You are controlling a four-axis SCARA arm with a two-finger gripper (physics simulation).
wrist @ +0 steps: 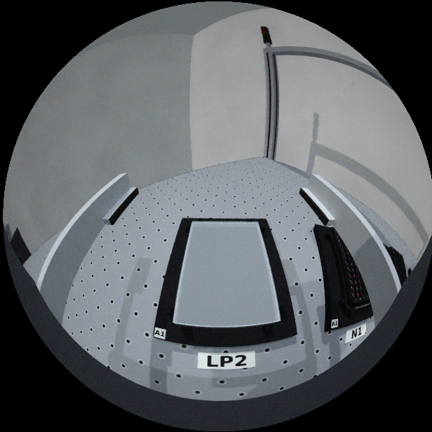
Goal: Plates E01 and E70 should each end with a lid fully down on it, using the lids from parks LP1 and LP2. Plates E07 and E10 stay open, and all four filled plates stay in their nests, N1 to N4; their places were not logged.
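Note:
A pale, translucent lid (pixel 226 272) lies flat in the black frame of park LP2 (pixel 225 336), in the lower middle of the wrist view. My gripper (pixel 218 176) is open, with its two fingers far apart to the left and right. It is above and around the lid, with nothing between its fingers. At the right, nest N1 (pixel 332 300) holds a dark plate (pixel 353 277) with small reddish wells, partly hidden behind the right finger. No lid shows on the visible part of this plate, and its E number cannot be read. Park LP1 and nests N2 to N4 do not show.
The perforated grey table top (pixel 235 185) stretches to a far edge before pale walls. A post (pixel 271 105) with a signal light (pixel 265 35) stands at the back. Dark objects show partly at the far left (pixel 20 245) and beyond the right finger.

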